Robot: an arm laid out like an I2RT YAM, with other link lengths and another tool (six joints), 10 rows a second.
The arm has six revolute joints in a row. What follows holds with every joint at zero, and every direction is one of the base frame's.
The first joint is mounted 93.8 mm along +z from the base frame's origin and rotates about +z.
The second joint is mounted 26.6 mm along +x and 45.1 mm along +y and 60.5 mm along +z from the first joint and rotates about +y.
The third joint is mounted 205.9 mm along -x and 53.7 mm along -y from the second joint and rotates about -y.
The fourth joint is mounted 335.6 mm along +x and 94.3 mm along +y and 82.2 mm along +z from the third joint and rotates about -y.
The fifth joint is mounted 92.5 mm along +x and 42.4 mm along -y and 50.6 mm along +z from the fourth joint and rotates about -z.
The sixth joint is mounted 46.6 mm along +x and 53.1 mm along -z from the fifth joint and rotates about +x.
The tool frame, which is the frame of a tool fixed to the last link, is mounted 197 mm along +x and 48 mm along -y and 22 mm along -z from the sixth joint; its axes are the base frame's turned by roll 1.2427, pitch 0.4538 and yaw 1.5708 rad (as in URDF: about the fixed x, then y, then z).
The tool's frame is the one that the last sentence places.
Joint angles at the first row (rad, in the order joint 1, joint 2, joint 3, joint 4, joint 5, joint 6):
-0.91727 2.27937 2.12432 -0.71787 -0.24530 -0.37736
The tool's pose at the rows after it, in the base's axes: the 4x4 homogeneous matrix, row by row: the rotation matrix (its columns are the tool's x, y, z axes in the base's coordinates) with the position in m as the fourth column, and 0 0 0 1 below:
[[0.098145 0.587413 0.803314 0.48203], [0.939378 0.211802 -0.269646 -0.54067], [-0.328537 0.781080 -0.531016 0.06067], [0 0 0 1]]
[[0.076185 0.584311 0.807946 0.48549], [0.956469 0.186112 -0.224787 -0.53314], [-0.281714 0.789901 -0.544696 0.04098], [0 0 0 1]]
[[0.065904 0.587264 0.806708 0.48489], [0.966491 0.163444 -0.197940 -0.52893], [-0.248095 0.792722 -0.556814 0.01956], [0 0 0 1]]
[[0.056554 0.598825 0.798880 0.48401], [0.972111 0.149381 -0.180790 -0.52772], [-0.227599 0.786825 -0.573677 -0.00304], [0 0 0 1]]
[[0.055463 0.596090 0.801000 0.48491], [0.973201 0.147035 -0.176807 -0.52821], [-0.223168 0.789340 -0.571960 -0.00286], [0 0 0 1]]
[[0.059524 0.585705 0.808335 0.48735], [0.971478 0.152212 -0.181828 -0.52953], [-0.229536 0.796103 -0.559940 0.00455], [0 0 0 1]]
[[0.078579 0.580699 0.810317 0.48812], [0.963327 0.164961 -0.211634 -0.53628], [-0.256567 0.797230 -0.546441 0.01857], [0 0 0 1]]
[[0.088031 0.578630 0.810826 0.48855], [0.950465 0.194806 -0.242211 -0.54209], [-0.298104 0.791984 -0.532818 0.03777], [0 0 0 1]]
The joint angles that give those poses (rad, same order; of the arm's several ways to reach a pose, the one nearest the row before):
-0.91885 2.33000 2.16731 -0.73320 -0.26068 -0.38194
-0.92191 2.37911 2.20269 -0.76083 -0.29897 -0.38502
-0.92651 2.41286 2.20582 -0.76239 -0.32055 -0.38658
-0.92806 2.46028 2.22410 -0.76234 -0.32516 -0.39262
-0.92959 2.47120 2.24104 -0.77002 -0.33129 -0.39270
-0.92958 2.45902 2.23661 -0.76243 -0.33595 -0.38811
-0.92806 2.43753 2.23043 -0.74554 -0.31760 -0.37737
-0.92347 2.39932 2.21070 -0.72722 -0.29153 -0.38042

